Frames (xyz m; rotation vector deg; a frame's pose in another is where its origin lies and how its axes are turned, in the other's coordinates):
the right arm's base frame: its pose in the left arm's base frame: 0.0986 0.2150 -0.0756 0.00 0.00 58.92
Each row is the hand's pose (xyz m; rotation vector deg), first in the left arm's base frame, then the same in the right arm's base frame.
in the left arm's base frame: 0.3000 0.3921 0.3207 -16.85 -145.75 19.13
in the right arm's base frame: 0.2556 -0.0811 0.3963 -85.26 -117.11 -4.18
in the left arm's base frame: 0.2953 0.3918 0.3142 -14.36 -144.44 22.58
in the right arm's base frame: 0.2530 -0.0772 0.3898 -82.07 -116.62 -1.78
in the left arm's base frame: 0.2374 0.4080 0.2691 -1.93 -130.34 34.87
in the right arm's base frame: 0.2369 -0.0192 0.3447 -63.76 -109.08 2.74
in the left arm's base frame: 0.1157 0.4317 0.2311 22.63 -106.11 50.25
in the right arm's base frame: 0.1944 0.0972 0.3067 -30.97 -98.69 9.06
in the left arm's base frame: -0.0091 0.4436 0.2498 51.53 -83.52 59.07
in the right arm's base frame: 0.1402 0.2103 0.3254 3.58 -92.49 14.36
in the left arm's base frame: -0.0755 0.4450 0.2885 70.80 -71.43 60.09
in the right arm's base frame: 0.1071 0.2678 0.3641 24.95 -91.28 16.11
